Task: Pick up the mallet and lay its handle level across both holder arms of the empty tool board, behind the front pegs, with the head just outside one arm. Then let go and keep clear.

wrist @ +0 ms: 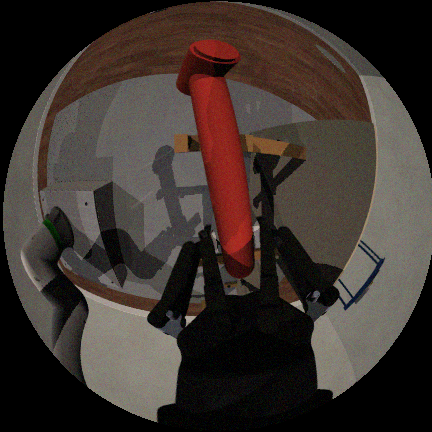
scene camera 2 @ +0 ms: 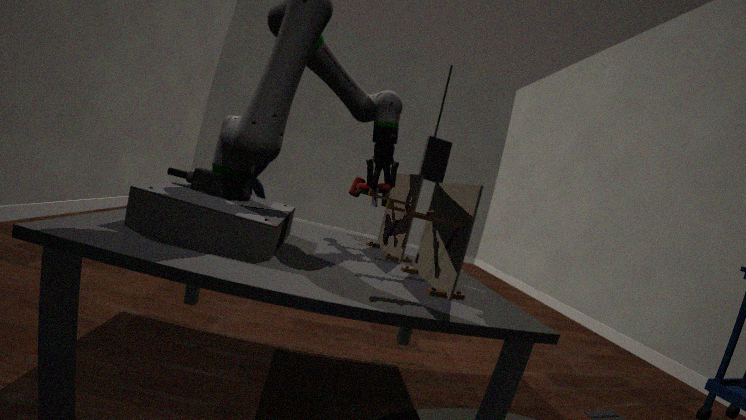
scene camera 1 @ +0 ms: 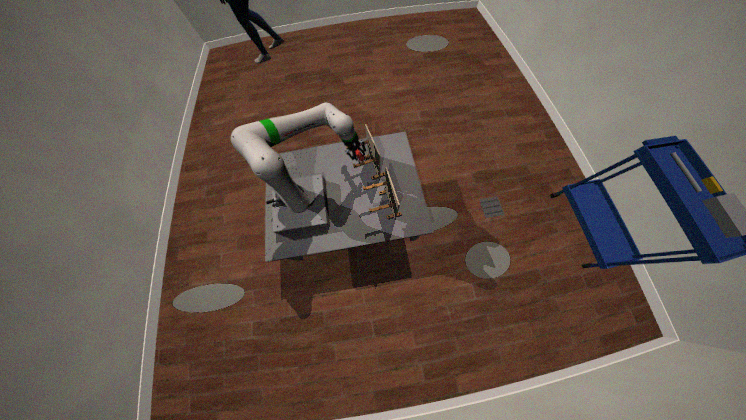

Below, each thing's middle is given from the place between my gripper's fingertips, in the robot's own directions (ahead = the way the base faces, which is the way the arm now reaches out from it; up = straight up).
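Red mallet [wrist: 201, 75]: 8 cm to the left of my hand, 3 cm behind it, 5 cm above it.
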